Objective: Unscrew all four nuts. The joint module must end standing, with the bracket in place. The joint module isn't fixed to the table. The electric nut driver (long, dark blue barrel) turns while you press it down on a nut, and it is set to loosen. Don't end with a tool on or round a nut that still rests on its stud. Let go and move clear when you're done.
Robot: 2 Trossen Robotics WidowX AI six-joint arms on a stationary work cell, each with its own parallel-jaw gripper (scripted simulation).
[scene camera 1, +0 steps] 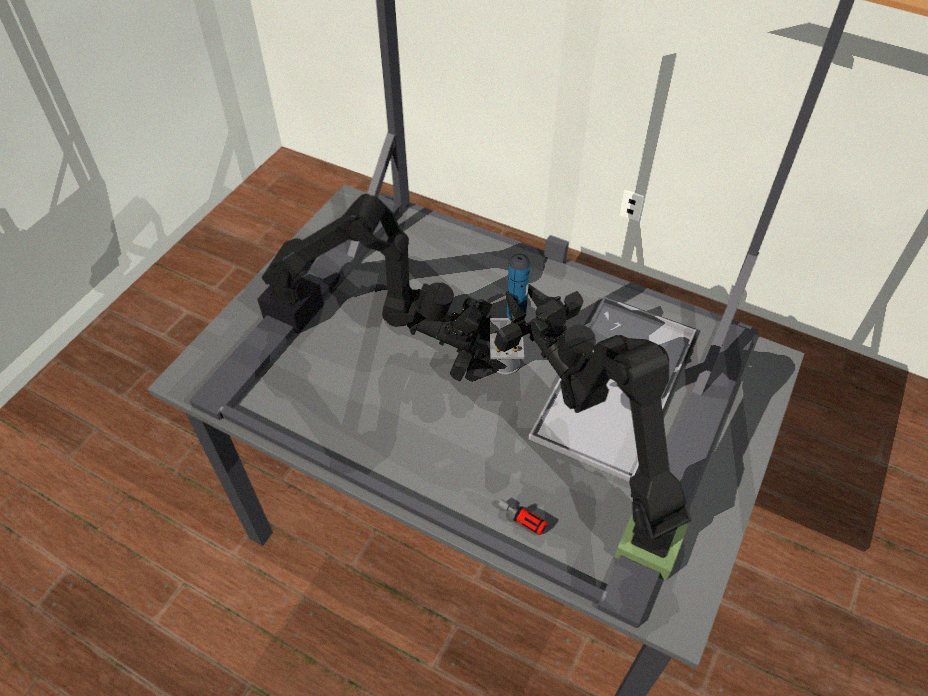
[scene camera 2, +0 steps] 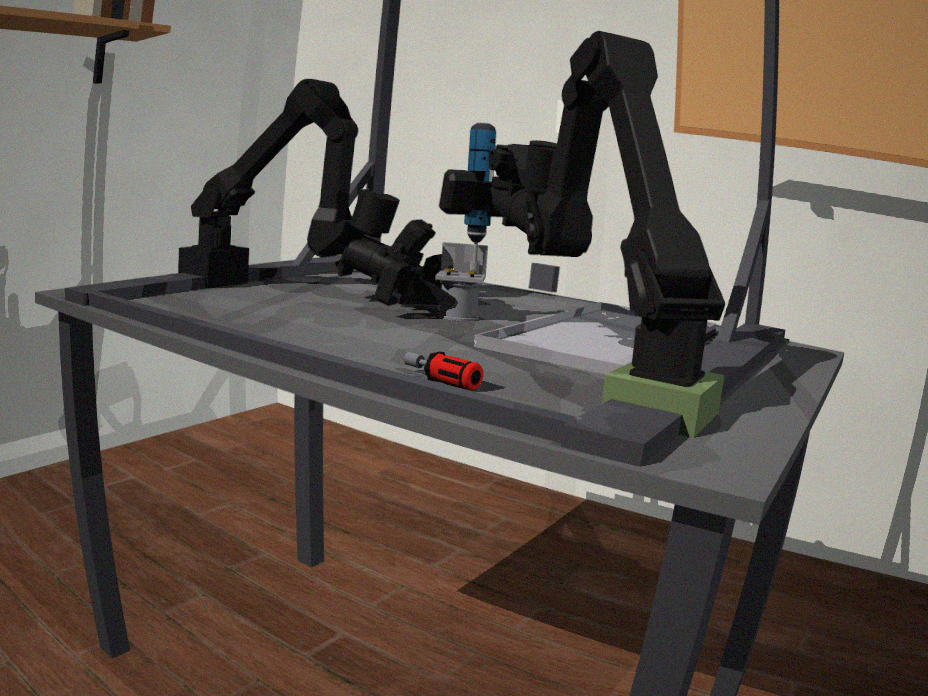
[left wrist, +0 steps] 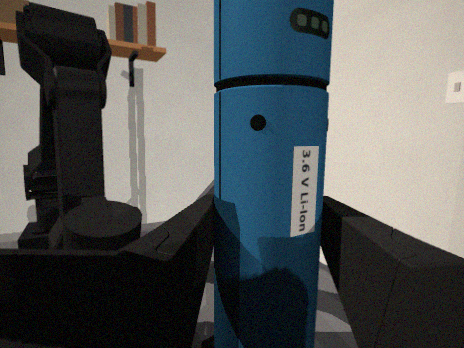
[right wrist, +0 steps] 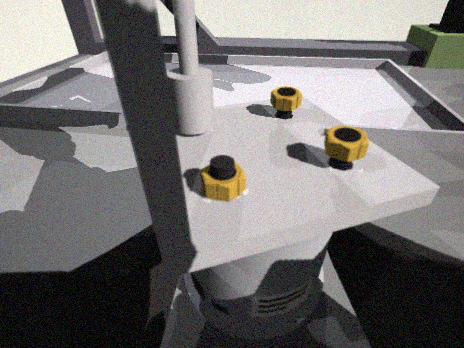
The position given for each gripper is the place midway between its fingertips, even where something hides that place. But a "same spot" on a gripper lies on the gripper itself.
Scene:
The left gripper shows in scene camera 1, in scene camera 2 (477, 178) and in the left wrist view; in the right wrist view it is out of frame. A shallow white tray shows in scene camera 1, in scene camera 2 and in the right wrist view (376, 96); in the left wrist view it is out of frame. One and the same spot on the left gripper: (scene camera 1: 514, 310) is (left wrist: 127, 248). The same spot on the shallow white tray: (scene camera 1: 601, 436) is (scene camera 2: 587, 353).

